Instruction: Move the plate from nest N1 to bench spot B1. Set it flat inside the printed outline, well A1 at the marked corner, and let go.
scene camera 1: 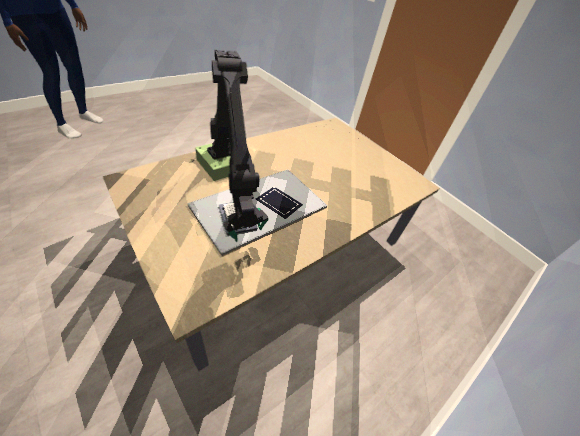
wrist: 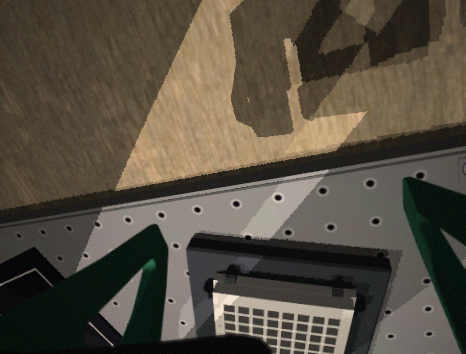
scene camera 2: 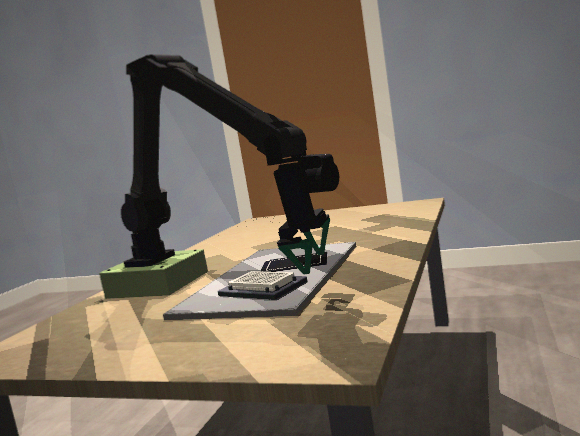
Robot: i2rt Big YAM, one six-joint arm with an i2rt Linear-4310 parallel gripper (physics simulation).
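Where they show: gripper, fingertip midpoint: (scene camera 1: 248,235) (wrist: 277,215) (scene camera 2: 314,263); arm's base, origin of the base link: (scene camera 1: 221,152) (scene camera 2: 150,260).
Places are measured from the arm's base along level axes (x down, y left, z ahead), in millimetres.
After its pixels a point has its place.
Observation:
The plate (scene camera 1: 229,209) @[x 28, y -128, z 345 mm] (scene camera 2: 262,281) @[x 31, y -131, z 393 mm] (wrist: 282,327) @[x 31, y -119, z 414 mm], pale with a grid of wells, lies flat in nest N1, a dark base (scene camera 2: 272,294) @[x 44, y -183, z 438 mm] (wrist: 300,265) @[x 43, y -136, z 453 mm] with small corner posts. Spot B1 is a dark rectangle with a white printed outline (scene camera 1: 287,196) @[x 54, y 150, z 361 mm] (wrist: 18,278) @[x 54, y 99, z 443 mm] beside the nest; the arm partly hides it in scene camera 2. My gripper (scene camera 1: 248,233) @[x -4, y -141, z 522 mm] (scene camera 2: 313,263) @[x -4, y -141, z 522 mm] (wrist: 277,215) @[x -4, y -141, z 522 mm] is open and empty, its green fingers wide apart. It hangs above the board, its tips toward the board's front edge from the plate. Well A1 and the marked corner cannot be made out.
The nest and spot are on a grey perforated board (scene camera 1: 307,197) @[x 55, y 232, z 405 mm] (scene camera 2: 200,306) @[x 55, y -213, z 279 mm] (wrist: 280,212) @[x 55, y -129, z 483 mm] on the wooden table (scene camera 1: 400,185) @[x 68, y 771, z 538 mm] (scene camera 2: 210,360) @[x 68, y -431, z 432 mm]. The arm stands on a green block (scene camera 1: 216,169) @[x 5, y -77, z 110 mm] (scene camera 2: 145,282) @[x 31, y -95, z 49 mm] behind the board. A person (scene camera 1: 52,60) stands beyond the table.

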